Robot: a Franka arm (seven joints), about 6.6 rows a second.
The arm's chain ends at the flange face. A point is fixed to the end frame.
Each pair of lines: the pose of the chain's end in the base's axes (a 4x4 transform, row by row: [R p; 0 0 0 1], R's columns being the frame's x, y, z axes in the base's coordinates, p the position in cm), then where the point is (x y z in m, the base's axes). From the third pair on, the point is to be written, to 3 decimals.
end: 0.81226 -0.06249 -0.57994 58.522; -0.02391 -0.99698 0.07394 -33.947; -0.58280 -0.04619 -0.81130 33.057; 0 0 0 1
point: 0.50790 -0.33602 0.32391
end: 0.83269 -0.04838 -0.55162 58.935; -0.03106 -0.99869 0.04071 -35.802; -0.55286 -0.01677 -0.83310 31.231; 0 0 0 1
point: 0.51228 -0.35583 0.30283
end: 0.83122 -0.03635 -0.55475 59.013; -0.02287 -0.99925 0.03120 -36.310; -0.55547 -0.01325 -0.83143 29.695; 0 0 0 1
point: 0.513 -0.362 0.288
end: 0.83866 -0.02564 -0.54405 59.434; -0.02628 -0.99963 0.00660 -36.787; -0.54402 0.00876 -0.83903 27.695; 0 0 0 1
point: 0.517 -0.368 0.267
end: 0.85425 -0.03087 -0.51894 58.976; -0.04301 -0.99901 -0.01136 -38.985; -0.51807 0.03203 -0.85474 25.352; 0 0 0 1
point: 0.513 -0.390 0.241
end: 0.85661 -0.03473 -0.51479 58.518; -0.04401 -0.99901 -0.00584 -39.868; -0.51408 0.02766 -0.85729 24.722; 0 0 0 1
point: 0.509 -0.398 0.234
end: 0.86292 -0.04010 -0.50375 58.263; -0.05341 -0.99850 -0.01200 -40.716; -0.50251 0.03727 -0.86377 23.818; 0 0 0 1
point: 0.506 -0.406 0.224
